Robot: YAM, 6 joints.
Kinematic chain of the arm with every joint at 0, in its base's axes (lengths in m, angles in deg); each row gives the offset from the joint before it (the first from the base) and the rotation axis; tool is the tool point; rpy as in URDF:
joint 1: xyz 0 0 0.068 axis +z
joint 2: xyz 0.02 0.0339 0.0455 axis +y
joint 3: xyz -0.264 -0.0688 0 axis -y
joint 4: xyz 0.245 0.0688 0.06 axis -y
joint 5: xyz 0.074 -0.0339 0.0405 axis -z
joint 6: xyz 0.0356 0 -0.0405 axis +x
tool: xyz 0 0 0 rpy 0 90 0
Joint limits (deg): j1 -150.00..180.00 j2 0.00..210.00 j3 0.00..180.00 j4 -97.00..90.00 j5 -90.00..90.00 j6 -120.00..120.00
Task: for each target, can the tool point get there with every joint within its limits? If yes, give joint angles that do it. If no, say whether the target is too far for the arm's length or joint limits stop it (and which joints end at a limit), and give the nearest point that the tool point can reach.
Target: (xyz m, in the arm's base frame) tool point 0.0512 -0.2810 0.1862
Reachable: yes | joints -85.22 92.84 56.68 -43.08 -50.78 -92.90
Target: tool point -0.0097 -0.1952 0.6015
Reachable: yes | joints -83.71 89.32 145.73 -64.72 60.59 78.41
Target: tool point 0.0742 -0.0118 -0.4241
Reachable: no: joint limits stop it (at a limit: joint 2) | nearest point 0.1050 -0.0167 -0.3512 | short by 0.079 m
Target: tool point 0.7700 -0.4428 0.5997
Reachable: no: too far | nearest point 0.4907 -0.2822 0.4193 | short by 0.369 m
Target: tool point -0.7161 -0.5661 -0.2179
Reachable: no: too far | nearest point -0.4760 -0.3763 -0.1043 | short by 0.327 m
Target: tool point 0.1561 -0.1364 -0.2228
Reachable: yes | joints -37.58 183.08 51.50 64.09 21.28 31.50
